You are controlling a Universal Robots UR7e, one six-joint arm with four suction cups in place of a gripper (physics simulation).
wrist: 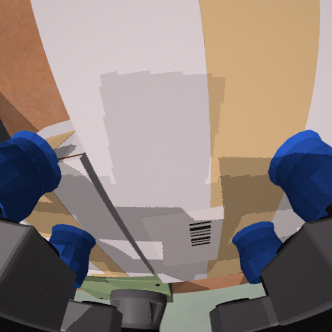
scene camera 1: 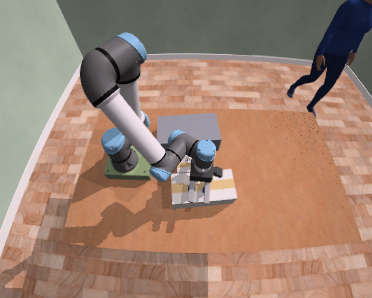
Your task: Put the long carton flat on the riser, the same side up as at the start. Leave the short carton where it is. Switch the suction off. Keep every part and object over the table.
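Frame: origin at the arm's base, x ahead, y left, z up, level; centimetres.
Where they show: end effector, tool point: [wrist: 165,206]; arm's base, origin of the base link: [wrist: 138,295] [scene camera 1: 125,160].
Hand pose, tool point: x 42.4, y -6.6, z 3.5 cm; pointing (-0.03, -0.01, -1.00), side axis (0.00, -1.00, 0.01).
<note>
Each offset is from my tool point to the top centre of the thing. Level surfaces: height alone.
The long carton @[dx +2.1, dy -4.7, dz +0.3 cm] [scene camera 1: 223,185] [wrist: 260,75], white with a tan tape stripe, lies flat on the brown table top with its barcode label up. The short carton @[dx -5.0, dy +7.7, dz +0.3 cm] [scene camera 1: 184,165] [wrist: 85,195] lies beside it, between it and the riser, partly hidden by the arm and the cups. The grey riser @[dx -9.0, dy +29.2, dz +1.9 cm] [scene camera 1: 187,126] stands behind both cartons in the scene view. My gripper [scene camera 1: 199,192] [wrist: 165,210] has its blue suction cups pointing down low over the long carton. Its suction is off and it holds nothing. Whether the cups touch the carton is hard to tell.
The arm stands on a green base plate [scene camera 1: 127,173] [wrist: 100,286] at the left of the brown table top @[dz -10.1 cm] [scene camera 1: 280,200]. The forearm and wrist reach across near the riser's front. A person in blue [scene camera 1: 332,55] is beyond the back right edge.
</note>
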